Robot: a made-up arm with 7 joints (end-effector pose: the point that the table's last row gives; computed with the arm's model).
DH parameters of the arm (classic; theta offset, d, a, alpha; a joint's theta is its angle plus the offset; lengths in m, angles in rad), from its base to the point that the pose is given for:
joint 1: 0 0.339 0 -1.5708
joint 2: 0 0 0 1.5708
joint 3: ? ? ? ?
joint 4: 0 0 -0.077 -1.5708
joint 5: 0 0.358 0 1.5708
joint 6: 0 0 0.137 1.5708
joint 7: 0 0 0 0
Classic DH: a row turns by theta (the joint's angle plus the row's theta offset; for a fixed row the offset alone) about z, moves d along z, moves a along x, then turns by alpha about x.
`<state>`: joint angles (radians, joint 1 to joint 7).
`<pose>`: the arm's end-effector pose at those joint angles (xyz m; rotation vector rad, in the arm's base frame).
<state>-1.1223 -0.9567 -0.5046 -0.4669 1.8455 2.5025 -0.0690</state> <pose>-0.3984 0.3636 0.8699 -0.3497 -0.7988 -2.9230</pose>
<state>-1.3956 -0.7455 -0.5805 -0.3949 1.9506 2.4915 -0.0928</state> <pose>-0.2646 0.3642 0.9481 0.5176 0.5669 2.8860</pose>
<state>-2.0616 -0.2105 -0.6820 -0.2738 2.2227 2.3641 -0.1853</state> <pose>-0.1170 0.1425 1.0837 0.7732 -0.1314 2.3616</pose>
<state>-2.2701 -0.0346 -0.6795 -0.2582 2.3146 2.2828 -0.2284</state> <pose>-0.1637 0.0520 1.0933 0.8092 -0.3508 2.2321</pose>
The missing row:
joint 3: 0 0.301 0.069 1.5708
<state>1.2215 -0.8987 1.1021 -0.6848 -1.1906 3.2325 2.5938</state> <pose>-0.3918 -0.4165 0.7216 0.1735 -0.8518 0.3021</pose>
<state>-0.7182 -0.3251 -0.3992 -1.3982 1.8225 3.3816 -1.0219</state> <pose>-0.0566 -0.3054 0.8146 0.5617 -1.5280 2.3313</pose>
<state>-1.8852 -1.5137 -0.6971 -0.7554 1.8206 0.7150 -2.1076</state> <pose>0.0992 0.6821 0.6737 0.8622 1.4501 -0.3445</pose>
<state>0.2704 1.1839 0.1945 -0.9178 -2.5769 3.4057 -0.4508</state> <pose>0.5008 0.2803 0.2143 -0.2668 2.3205 0.5942</pose>
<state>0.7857 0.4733 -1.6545 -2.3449 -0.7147 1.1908 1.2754</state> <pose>0.2627 -0.3577 0.3616 0.6452 -1.4723 -0.8840</pose>
